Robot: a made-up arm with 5 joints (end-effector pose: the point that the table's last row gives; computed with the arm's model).
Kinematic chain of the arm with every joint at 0, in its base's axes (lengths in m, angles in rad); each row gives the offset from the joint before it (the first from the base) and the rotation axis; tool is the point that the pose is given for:
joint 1: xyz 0 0 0.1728 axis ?
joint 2: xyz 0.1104 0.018 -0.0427 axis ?
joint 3: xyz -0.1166 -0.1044 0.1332 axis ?
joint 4: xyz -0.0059 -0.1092 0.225 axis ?
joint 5: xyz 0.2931 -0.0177 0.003 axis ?
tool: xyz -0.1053 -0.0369 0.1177
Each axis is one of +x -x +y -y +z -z.
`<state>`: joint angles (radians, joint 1 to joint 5).
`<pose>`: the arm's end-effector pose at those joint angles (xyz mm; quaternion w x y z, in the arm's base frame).
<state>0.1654 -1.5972 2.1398 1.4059 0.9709</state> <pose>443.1 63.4 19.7 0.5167 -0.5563 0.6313 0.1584</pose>
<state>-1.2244 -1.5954 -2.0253 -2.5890 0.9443</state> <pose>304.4 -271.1 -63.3 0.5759 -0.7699 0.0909 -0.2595</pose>
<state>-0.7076 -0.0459 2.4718 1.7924 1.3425</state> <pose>-128.5 -282.2 -53.2 0.0145 0.0215 -0.9776 0.2087</pose>
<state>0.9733 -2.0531 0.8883 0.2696 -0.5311</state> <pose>73.0 366.4 502.5 0.7438 -0.4303 0.1789 0.4791</pose>
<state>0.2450 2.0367 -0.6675 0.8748 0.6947</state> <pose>-174.7 300.8 599.6 0.4852 -0.1354 -0.3051 -0.8082</pose>
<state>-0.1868 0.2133 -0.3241 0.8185 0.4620</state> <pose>86.1 -269.5 608.1 0.9810 0.1494 -0.0854 -0.0893</pose>
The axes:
joint 1: -y
joint 2: -z
joint 3: +y
joint 4: +x
joint 5: -x

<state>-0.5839 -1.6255 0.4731 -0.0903 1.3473</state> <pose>326.0 198.0 267.2 0.4733 -0.3607 -0.2165 0.7740</pose>
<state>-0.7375 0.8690 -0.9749 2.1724 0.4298</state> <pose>55.7 -78.5 563.3 0.8232 0.4845 -0.2802 -0.0954</pose>
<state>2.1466 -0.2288 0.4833 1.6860 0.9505</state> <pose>-395.0 -256.0 331.9 0.6642 0.1376 -0.6747 0.2909</pose>
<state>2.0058 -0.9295 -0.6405 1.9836 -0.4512</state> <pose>-375.8 -157.8 329.7 0.3411 0.1077 0.0263 0.9335</pose>
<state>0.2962 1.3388 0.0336 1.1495 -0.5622</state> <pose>-261.1 -127.6 345.4 0.4328 0.6538 -0.5295 -0.3237</pose>
